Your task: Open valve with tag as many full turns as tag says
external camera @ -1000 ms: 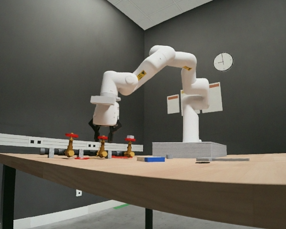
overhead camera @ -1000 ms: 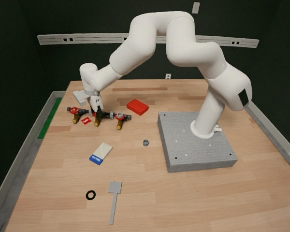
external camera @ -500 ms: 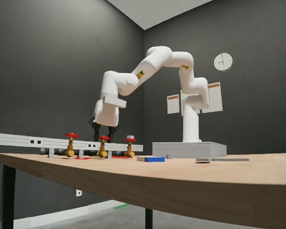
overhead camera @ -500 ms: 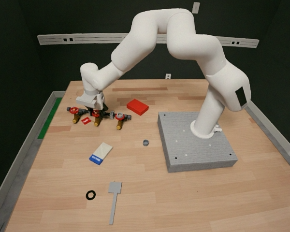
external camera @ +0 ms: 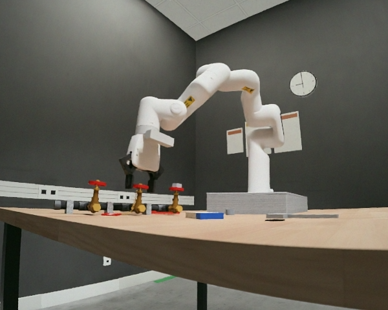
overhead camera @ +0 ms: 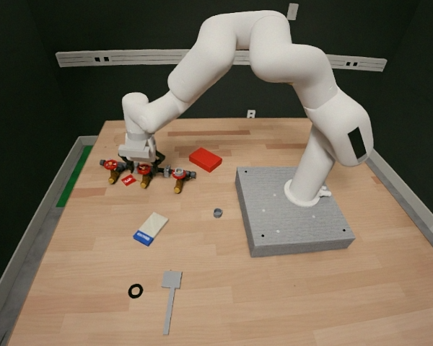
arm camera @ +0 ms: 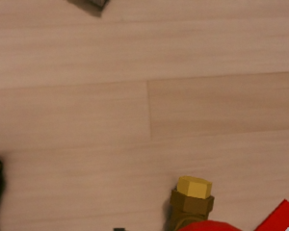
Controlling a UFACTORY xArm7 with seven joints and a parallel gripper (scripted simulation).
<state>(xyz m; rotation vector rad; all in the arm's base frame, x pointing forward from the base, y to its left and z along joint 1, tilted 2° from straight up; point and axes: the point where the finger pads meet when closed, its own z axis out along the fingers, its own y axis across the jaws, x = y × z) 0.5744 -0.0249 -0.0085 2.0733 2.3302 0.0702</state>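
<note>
My hand is 80 mm short of the red tag, 80 mm above it and 20 mm to the left of it. The rest, counted from my hand: blue box (190 mm to the left, 80 mm below, 80 mm behind); then red block (210 mm behind, 180 mm to the right, 70 mm below); then grey cap (130 mm behind, 10 mm above).
</note>
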